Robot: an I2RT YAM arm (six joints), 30 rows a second.
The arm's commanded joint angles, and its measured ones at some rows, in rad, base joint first. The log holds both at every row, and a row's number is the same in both.
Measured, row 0: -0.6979, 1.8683, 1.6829, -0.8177, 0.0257, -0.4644
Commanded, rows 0 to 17: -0.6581, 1.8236, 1.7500, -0.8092, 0.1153, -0.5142; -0.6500, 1.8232, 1.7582, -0.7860, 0.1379, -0.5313; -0.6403, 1.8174, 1.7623, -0.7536, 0.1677, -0.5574; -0.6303, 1.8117, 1.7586, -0.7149, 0.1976, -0.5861; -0.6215, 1.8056, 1.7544, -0.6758, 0.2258, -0.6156; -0.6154, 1.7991, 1.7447, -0.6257, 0.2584, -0.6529; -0.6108, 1.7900, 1.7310, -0.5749, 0.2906, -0.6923; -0.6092, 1.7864, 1.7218, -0.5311, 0.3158, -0.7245; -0.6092, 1.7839, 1.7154, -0.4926, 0.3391, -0.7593; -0.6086, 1.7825, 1.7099, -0.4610, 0.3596, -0.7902; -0.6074, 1.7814, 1.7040, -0.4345, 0.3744, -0.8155; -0.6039, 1.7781, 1.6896, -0.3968, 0.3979, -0.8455; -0.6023, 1.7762, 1.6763, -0.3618, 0.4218, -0.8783; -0.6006, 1.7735, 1.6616, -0.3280, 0.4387, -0.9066; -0.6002, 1.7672, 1.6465, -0.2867, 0.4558, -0.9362; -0.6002, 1.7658, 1.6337, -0.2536, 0.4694, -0.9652; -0.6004, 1.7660, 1.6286, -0.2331, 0.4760, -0.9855; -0.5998, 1.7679, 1.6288, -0.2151, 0.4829, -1.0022
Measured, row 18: -0.6052, 1.8099, 1.6360, -0.3824, 0.4080, -0.8928
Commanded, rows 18 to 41: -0.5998, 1.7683, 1.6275, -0.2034, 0.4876, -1.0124; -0.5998, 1.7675, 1.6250, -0.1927, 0.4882, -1.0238; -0.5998, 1.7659, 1.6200, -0.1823, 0.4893, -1.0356; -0.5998, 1.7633, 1.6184, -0.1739, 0.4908, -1.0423; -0.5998, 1.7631, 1.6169, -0.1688, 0.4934, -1.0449; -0.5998, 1.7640, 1.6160, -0.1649, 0.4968, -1.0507; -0.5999, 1.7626, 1.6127, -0.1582, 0.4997, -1.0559; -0.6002, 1.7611, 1.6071, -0.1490, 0.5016, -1.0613; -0.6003, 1.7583, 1.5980, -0.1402, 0.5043, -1.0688; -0.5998, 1.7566, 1.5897, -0.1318, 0.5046, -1.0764; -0.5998, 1.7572, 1.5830, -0.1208, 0.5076, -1.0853; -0.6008, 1.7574, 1.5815, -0.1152, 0.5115, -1.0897; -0.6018, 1.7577, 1.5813, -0.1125, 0.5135, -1.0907; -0.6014, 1.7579, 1.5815, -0.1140, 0.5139, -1.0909; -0.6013, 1.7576, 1.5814, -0.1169, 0.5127, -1.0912; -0.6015, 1.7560, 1.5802, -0.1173, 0.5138, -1.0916; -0.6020, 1.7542, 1.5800, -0.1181, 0.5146, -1.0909; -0.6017, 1.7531, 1.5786, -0.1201, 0.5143, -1.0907; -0.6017, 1.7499, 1.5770, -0.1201, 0.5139, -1.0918; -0.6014, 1.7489, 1.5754, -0.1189, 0.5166, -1.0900; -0.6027, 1.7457, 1.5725, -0.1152, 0.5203, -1.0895; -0.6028, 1.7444, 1.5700, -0.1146, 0.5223, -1.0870; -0.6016, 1.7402, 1.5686, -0.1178, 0.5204, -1.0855; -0.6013, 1.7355, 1.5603, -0.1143, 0.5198, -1.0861
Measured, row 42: -0.6044, 1.7882, 1.5711, -0.1753, 0.4995, -1.0878
